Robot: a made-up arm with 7 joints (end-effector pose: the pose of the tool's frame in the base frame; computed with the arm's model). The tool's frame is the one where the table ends. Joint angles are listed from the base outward.
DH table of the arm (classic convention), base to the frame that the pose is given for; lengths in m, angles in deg. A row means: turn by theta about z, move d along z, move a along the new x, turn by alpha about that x. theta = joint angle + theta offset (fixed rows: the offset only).
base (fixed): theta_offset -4.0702, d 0, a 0, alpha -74.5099
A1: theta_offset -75.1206, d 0.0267, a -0.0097, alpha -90
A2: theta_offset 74.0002, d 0, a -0.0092, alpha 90
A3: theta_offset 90, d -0.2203, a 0.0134, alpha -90
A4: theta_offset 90, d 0.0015, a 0.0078, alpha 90
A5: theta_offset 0, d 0.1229, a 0, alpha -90
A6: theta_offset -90, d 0, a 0.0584, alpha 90
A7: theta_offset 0, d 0, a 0, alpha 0
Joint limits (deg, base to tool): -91.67..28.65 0..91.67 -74.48..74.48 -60..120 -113..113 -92.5..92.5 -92.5..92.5
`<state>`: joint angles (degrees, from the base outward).
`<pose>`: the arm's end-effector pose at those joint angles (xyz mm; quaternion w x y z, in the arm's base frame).
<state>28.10 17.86 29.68 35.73 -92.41 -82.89 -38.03</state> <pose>-145.1 231.8 -223.1 0.7972 0.1742 -0.2471 0.5226</pose>
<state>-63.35 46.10 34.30 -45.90 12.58 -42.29 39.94</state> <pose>103.6 100.1 69.3 0.1503 0.0892 -0.9692 0.1736</pose>
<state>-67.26 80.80 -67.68 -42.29 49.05 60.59 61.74</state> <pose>207.8 101.9 -3.1 0.3794 0.5928 -0.6222 0.3426</pose>
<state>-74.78 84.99 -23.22 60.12 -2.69 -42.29 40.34</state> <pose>225.9 307.6 104.7 0.6247 0.4912 -0.4431 0.4149</pose>
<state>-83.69 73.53 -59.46 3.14 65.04 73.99 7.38</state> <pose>268.7 161.2 81.9 0.2886 0.7528 -0.1430 0.5741</pose>
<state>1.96 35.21 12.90 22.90 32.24 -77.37 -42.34</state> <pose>97.0 178.4 -221.7 0.6454 0.5035 -0.0717 -0.5700</pose>
